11 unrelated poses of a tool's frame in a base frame.
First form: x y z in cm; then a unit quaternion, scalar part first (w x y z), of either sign.
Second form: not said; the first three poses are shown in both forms.
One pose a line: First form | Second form
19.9 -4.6 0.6 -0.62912 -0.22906 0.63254 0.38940 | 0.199 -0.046 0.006 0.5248 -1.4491 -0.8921
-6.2 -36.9 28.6 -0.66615 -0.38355 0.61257 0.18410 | -0.062 -0.369 0.286 0.8658 -1.3827 -0.4156
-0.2 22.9 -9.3 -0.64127 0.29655 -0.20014 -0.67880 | -0.002 0.229 -0.093 -0.6761 0.4563 1.5475
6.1 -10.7 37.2 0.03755 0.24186 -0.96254 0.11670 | 0.061 -0.107 0.372 0.7422 -2.9537 0.3581
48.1 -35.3 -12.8 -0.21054 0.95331 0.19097 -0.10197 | 0.481 -0.353 -0.128 -2.6499 -0.5308 0.2834
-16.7 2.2 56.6 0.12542 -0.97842 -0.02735 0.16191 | -0.167 0.022 0.566 -2.8502 -0.0797 0.4717
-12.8 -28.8 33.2 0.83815 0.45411 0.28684 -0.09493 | -0.128 -0.288 0.332 0.9606 0.6068 -0.2008
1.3 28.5 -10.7 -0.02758 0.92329 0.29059 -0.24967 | 0.013 0.285 -0.107 -2.8507 -0.8972 0.7709
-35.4 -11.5 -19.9 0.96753 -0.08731 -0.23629 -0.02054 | -0.354 -0.115 -0.199 -0.1765 -0.4778 -0.0415
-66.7 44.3 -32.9 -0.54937 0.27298 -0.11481 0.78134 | -0.667 0.443 -0.329 -0.6463 0.2718 -1.8500
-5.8 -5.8 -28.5 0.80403 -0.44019 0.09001 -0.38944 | -0.058 -0.058 -0.285 -0.9428 0.1928 -0.8341
